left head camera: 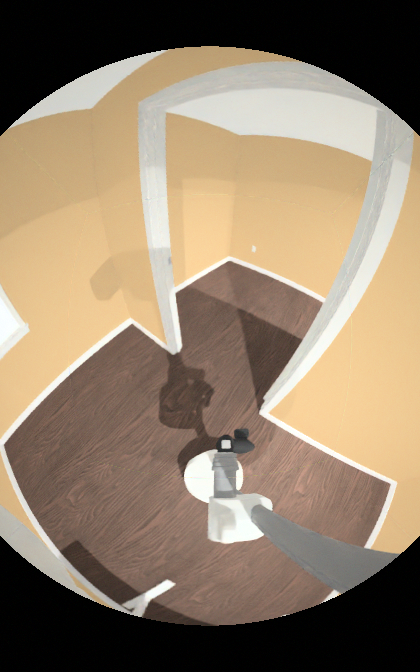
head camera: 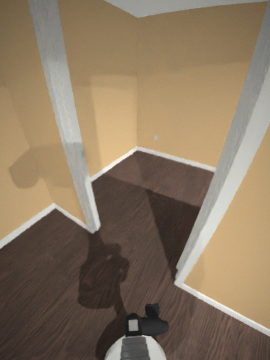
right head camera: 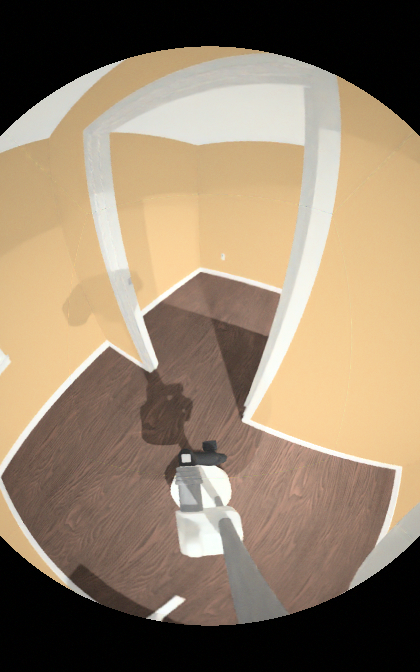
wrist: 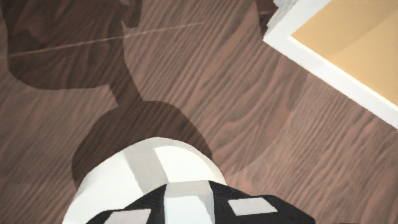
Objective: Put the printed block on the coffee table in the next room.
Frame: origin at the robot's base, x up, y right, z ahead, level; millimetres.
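Where they show: gripper, between the fingertips: [wrist: 188, 198].
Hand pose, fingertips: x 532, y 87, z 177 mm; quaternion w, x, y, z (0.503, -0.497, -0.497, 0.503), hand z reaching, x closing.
Observation:
After its pixels a point has its place.
The printed block [wrist: 189, 210] {x 561, y 87, z 180 mm} shows as a pale white-grey block at the bottom middle of the wrist view. It sits between the two black fingers of my gripper [wrist: 189, 192] {x 532, y 87, z 177 mm}, which is shut on it. The block's lower part is cut off by the view's edge, and no print on it can be made out. The black wrist [head camera: 150, 325] {x 787, y 64, z 171 mm} [left head camera: 237, 444] [right head camera: 202, 458] is folded in above my white round base [left head camera: 197, 475] [right head camera: 215, 485] [wrist: 110, 175] {x 185, y -89, z 133 mm}; the fingers and block cannot be made out in the head views. The coffee table does not show in these views.
A doorway stands ahead, with a white left post [head camera: 67, 120] {x 1265, y -407, z 1181 mm} [left head camera: 155, 200] [right head camera: 102, 200] and a white right post [head camera: 227, 150] {x 1251, y 458, z 668 mm} [left head camera: 345, 270] [right head camera: 300, 280]. Beyond it are dark wood floor and tan walls. A white baseboard [head camera: 225, 312] {x -9, y 770, z 264 mm} [wrist: 340, 80] {x 30, y 638, z 365 mm} runs right from the right post's foot.

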